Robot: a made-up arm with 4 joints. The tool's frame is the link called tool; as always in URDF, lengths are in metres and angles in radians. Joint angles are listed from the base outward. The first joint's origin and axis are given. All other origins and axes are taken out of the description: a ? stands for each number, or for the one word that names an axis. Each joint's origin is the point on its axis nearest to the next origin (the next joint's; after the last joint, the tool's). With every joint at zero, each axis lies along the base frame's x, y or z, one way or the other. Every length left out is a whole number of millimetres.
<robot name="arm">
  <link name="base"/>
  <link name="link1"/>
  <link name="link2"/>
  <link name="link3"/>
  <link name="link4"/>
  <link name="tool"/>
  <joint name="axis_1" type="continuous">
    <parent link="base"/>
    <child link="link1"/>
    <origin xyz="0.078 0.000 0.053"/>
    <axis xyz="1 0 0"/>
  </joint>
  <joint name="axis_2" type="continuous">
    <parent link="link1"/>
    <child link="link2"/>
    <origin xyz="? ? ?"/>
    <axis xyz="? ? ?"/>
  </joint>
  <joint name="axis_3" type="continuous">
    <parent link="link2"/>
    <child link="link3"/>
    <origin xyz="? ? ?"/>
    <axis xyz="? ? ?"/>
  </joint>
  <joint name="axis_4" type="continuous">
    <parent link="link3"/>
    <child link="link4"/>
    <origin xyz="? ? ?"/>
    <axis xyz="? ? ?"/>
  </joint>
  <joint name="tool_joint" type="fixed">
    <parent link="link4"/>
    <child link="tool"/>
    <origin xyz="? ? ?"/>
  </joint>
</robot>
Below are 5 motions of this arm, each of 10 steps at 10 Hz.
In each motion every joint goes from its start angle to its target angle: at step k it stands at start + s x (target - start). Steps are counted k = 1, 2, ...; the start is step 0. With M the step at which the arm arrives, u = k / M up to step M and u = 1 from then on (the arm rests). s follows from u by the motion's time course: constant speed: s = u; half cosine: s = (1 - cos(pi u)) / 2; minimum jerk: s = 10 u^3 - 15 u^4 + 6 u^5.
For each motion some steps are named. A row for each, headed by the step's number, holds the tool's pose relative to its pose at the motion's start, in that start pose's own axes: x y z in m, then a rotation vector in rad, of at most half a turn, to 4 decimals.
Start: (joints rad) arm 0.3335 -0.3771 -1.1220 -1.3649
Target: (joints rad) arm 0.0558 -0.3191 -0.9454 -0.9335
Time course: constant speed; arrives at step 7
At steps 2, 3, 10:
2: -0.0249 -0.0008 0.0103 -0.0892 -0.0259 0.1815
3: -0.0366 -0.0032 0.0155 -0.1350 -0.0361 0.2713
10: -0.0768 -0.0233 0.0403 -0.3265 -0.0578 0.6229

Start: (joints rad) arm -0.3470 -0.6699 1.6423 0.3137
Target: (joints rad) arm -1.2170 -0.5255 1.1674 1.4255
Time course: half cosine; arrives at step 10
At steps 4, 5, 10:
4: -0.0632 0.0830 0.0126 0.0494 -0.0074 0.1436
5: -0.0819 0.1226 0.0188 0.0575 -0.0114 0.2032
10: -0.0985 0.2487 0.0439 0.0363 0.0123 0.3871

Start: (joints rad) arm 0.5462 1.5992 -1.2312 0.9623
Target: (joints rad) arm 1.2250 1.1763 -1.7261 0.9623
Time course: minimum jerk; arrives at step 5
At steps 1, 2, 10:
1: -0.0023 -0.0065 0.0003 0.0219 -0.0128 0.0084
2: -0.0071 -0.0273 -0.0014 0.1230 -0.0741 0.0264
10: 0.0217 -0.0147 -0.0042 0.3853 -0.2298 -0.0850

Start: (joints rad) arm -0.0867 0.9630 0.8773 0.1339
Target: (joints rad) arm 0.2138 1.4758 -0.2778 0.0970
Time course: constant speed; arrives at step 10
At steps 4, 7, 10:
4: 0.0299 0.0613 -0.1153 0.1246 -0.3737 -0.1436
7: 0.0873 0.1233 -0.1771 0.1696 -0.6325 -0.3072
10: 0.1683 0.1778 -0.2159 0.1584 -0.8688 -0.5023

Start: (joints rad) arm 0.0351 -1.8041 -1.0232 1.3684
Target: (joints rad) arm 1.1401 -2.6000 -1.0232 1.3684
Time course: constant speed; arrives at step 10
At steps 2, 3, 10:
2: -0.0579 -0.0502 -0.1284 -0.1861 -0.1402 0.1407
3: -0.0810 -0.0906 -0.1867 -0.2769 -0.2020 0.2212
10: -0.1097 -0.5479 -0.3599 -0.8431 -0.4381 0.9409

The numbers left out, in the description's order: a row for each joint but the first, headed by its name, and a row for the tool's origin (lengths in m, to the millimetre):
axis_2: xyz 0.000 -0.007 0.038, axis 0 0 -1
axis_3: xyz -0.060 -0.238 0.000, axis 0 1 0
axis_4: xyz -0.255 0.000 0.007, axis 0 0 1
tool: xyz -0.069 0.218 0.000

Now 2 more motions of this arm.
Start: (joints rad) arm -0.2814 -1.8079 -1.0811 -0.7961
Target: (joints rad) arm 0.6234 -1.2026 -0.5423 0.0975
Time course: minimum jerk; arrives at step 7
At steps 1, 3, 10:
1: -0.0068 -0.0017 -0.0007 -0.0047 -0.0160 0.0183
3: -0.1069 -0.0279 -0.0337 -0.0875 -0.2298 0.2397
10: -0.2634 -0.0385 -0.1782 -0.2011 -0.4902 0.4544

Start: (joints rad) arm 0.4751 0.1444 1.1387 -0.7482
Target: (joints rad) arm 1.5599 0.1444 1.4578 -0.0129
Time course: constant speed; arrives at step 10
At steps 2, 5, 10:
2: 0.0073 -0.0394 0.0152 0.0061 0.1267 0.3447
5: 0.0547 -0.1078 0.0397 0.0325 0.3032 0.8697
10: 0.2418 -0.1769 0.0561 0.1156 0.5688 1.7581

